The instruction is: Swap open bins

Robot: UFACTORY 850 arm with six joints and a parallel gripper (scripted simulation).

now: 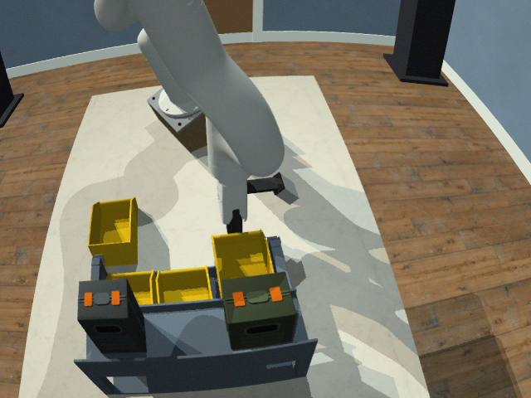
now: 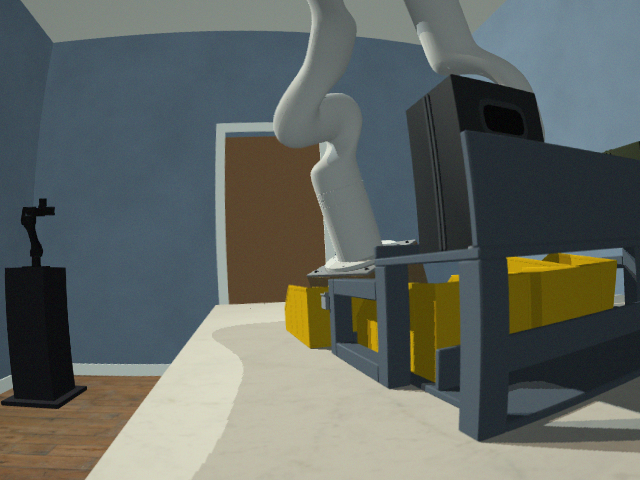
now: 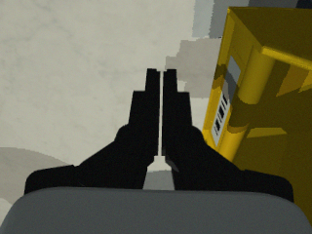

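My gripper is now 100 mm to the left of the shelf lip, 90 mm short of it and 40 mm above it. The rest, counted from my hand: dark grey case: 290 mm ahead, 200 mm to the right, 110 mm above; then green case: 270 mm ahead, 100 mm above, 30 mm to the left.
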